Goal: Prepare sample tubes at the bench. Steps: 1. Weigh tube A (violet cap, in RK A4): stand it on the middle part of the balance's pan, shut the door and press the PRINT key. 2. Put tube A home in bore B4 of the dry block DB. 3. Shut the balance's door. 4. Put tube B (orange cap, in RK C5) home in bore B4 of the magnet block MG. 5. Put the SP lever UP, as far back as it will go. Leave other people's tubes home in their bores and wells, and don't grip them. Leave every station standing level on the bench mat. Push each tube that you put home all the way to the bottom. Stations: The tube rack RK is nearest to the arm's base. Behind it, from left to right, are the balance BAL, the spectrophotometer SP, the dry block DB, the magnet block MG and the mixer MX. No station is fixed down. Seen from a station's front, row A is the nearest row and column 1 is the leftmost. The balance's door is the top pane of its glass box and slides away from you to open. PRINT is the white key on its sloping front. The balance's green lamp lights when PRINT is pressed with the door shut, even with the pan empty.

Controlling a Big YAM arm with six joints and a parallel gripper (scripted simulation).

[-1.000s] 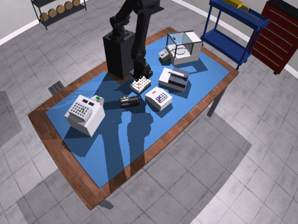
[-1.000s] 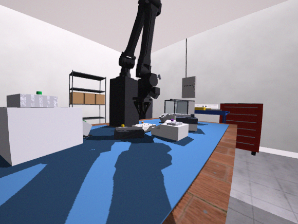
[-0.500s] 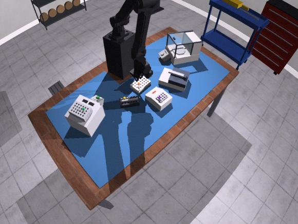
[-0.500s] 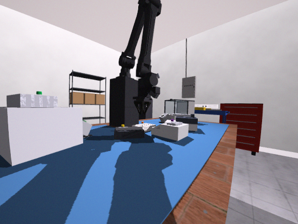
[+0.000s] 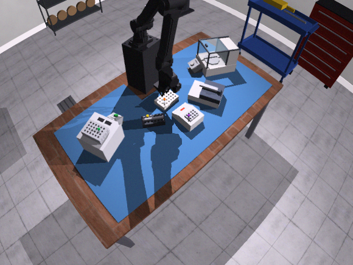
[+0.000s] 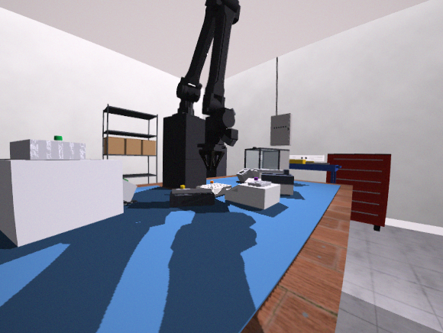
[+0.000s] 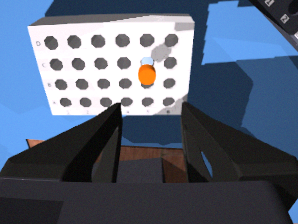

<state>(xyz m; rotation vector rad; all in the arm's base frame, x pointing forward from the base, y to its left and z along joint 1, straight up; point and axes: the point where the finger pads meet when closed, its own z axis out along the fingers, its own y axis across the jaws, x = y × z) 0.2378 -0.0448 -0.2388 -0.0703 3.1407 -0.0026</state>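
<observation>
Right now my hand is 90 mm above the tube rack RK, 30 mm to the right of it and 10 mm past it. From my hand the other things lie so: magnet block MG: 130 mm to the right, 80 mm below, 50 mm ahead; then dry block: 170 mm ahead, 70 mm below, 30 mm to the left; then yellow-capped tube: 150 mm to the right, 70 mm below, 20 mm ahead.
</observation>
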